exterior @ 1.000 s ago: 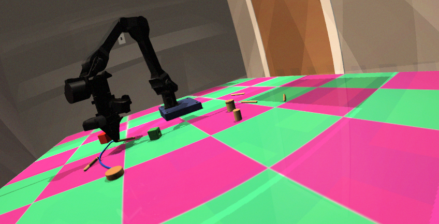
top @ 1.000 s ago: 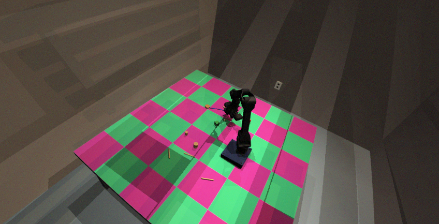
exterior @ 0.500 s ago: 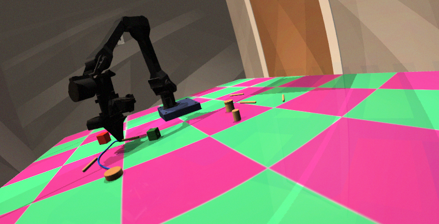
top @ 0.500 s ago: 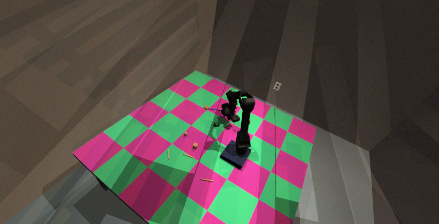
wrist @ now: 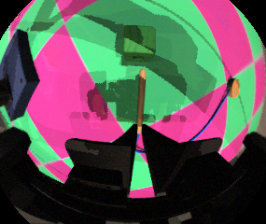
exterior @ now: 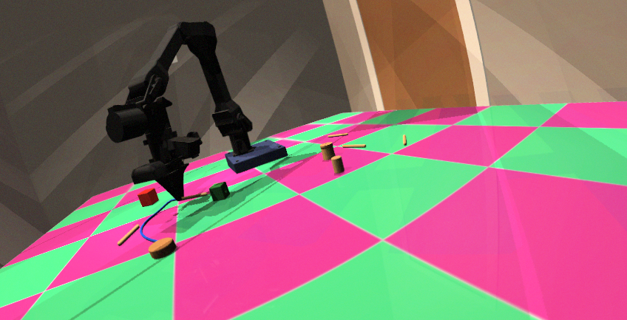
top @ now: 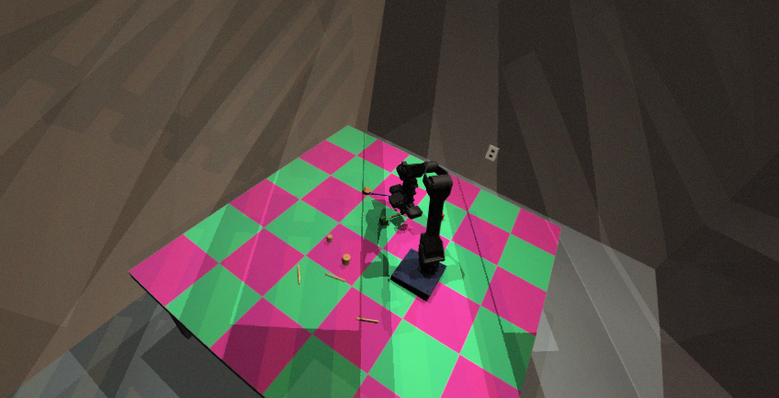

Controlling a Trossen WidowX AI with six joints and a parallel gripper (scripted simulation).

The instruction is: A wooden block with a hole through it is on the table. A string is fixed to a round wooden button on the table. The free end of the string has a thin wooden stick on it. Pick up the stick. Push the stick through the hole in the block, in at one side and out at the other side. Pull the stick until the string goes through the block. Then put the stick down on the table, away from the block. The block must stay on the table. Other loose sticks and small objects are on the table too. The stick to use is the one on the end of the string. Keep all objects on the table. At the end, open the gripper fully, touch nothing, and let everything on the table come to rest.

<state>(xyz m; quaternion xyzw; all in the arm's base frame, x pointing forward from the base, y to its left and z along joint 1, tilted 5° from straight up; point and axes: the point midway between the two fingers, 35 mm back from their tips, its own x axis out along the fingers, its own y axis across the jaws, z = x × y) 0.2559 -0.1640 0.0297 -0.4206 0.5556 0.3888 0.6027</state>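
Now: gripper tip 3 cm short of the green block and 9 cm to the right of it. Round my gripper tip: red cube (12 cm behind, 12 cm to the right); round wooden button (21 cm ahead, 1 cm below).
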